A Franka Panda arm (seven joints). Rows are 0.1 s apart.
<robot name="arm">
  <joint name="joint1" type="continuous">
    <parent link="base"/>
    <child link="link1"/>
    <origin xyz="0 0 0.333"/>
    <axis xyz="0 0 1"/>
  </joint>
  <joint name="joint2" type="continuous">
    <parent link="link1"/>
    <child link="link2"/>
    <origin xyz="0 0 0"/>
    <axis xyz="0 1 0"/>
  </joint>
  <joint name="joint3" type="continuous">
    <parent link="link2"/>
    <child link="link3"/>
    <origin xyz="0 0 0.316"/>
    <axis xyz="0 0 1"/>
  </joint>
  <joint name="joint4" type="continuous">
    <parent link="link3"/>
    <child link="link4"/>
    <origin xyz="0.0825 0 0"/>
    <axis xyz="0 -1 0"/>
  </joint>
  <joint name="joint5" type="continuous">
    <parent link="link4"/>
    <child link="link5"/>
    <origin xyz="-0.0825 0 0.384"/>
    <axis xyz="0 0 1"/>
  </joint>
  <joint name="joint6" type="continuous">
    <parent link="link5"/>
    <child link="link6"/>
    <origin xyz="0 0 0"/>
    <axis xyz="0 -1 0"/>
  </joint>
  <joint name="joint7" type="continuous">
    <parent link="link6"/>
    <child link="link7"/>
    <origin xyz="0.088 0 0"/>
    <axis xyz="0 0 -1"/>
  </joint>
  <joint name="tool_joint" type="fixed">
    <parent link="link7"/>
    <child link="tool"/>
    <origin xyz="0 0 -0.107" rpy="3.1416 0 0"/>
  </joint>
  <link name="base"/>
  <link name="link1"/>
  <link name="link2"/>
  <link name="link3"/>
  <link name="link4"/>
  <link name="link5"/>
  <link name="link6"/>
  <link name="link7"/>
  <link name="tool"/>
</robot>
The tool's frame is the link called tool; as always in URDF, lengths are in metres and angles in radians. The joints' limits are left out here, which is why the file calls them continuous.
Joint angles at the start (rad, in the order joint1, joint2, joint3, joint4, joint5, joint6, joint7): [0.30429, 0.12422, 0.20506, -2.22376, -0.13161, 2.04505, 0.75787]
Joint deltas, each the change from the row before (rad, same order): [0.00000, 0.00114, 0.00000, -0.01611, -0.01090, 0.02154, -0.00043]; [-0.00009, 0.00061, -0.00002, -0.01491, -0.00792, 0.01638, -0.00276]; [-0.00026, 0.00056, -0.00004, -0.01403, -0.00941, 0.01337, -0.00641]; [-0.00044, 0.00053, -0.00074, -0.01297, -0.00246, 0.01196, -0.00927]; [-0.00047, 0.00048, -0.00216, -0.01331, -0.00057, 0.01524, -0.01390]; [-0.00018, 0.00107, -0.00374, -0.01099, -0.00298, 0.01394, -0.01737]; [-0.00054, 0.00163, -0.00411, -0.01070, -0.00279, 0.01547, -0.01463]
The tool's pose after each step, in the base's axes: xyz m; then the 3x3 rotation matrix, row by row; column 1 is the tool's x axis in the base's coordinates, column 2 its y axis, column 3 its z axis. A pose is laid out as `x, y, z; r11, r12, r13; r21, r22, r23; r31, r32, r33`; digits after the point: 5 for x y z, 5 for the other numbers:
0.44212, 0.23868, 0.29339; 0.97072, -0.13244, -0.20042; -0.17747, -0.95765, -0.22675; -0.16190, 0.25568, -0.95311
0.43946, 0.23718, 0.28831; 0.97273, -0.12352, -0.19633; -0.16828, -0.95833, -0.23084; -0.15963, 0.25758, -0.95298
0.43678, 0.23543, 0.28349; 0.97498, -0.10997, -0.19318; -0.15513, -0.95905, -0.23696; -0.15921, 0.26100, -0.95212
0.43423, 0.23363, 0.27901; 0.97603, -0.09871, -0.19396; -0.14448, -0.96039, -0.23829; -0.16275, 0.26060, -0.95163
0.43213, 0.23145, 0.27462; 0.97731, -0.08582, -0.19364; -0.13140, -0.96270, -0.23652; -0.16612, 0.25660, -0.95213
0.43091, 0.22889, 0.27077; 0.97892, -0.06948, -0.19204; -0.11480, -0.96492, -0.23610; -0.16890, 0.25317, -0.95256
0.43000, 0.22617, 0.26686; 0.98019, -0.05671, -0.18977; -0.10136, -0.96679, -0.23462; -0.17016, 0.24921, -0.95338

